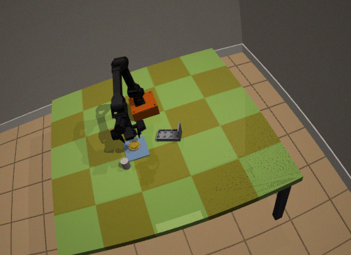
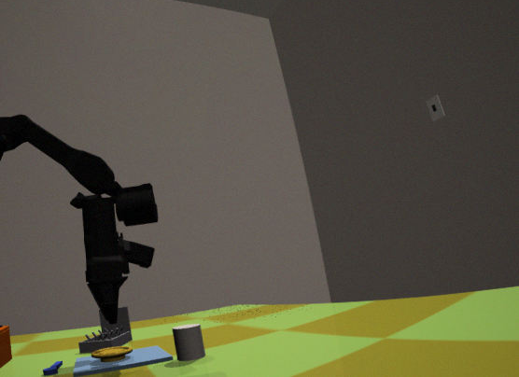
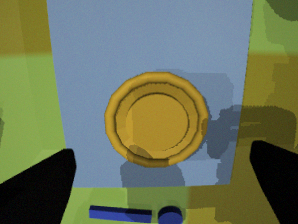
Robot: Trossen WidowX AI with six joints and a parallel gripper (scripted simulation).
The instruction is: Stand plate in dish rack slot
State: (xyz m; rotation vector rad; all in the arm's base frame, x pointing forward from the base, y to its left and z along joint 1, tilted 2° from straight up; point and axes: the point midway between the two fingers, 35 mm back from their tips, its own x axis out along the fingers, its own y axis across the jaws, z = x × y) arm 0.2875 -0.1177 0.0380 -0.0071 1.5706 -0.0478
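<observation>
Now: the yellow plate 50 mm below my gripper tip and 10 mm behind it. From my gripper tip the other things lie so: grey cup 110 mm ahead, 80 mm to the right, 40 mm below; blue spoon 100 mm behind, 60 mm below, 20 mm to the left; light blue mat 60 mm below, 10 mm ahead.
</observation>
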